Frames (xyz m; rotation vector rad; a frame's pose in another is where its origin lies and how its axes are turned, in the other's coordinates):
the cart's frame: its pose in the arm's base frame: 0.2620 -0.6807 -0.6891 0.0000 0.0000 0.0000
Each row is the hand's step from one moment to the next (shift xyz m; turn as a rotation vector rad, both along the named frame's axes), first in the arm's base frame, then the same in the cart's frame.
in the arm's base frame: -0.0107 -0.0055 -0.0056 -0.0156 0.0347 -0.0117
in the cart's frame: -0.0107 -0.0055 -0.0056 -0.0156 0.0347 -0.0117
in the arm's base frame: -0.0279 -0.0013 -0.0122 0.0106 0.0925 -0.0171
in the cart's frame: -0.0279 -0.0013 -0.0122 0.0106 0.0925 -0.0171
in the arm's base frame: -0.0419 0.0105 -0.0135 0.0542 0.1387 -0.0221
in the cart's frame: -0.0419 0.0105 -0.0135 0.0542 0.1387 -0.0221
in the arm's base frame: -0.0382 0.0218 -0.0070 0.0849 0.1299 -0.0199
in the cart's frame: -0.0382 0.0218 -0.0070 0.0849 0.1299 -0.0199
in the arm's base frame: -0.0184 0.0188 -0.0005 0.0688 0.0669 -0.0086
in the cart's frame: -0.0184 0.0188 -0.0005 0.0688 0.0669 -0.0086
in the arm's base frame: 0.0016 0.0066 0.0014 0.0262 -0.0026 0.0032
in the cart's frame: 0.0016 0.0066 0.0014 0.0262 -0.0026 0.0032
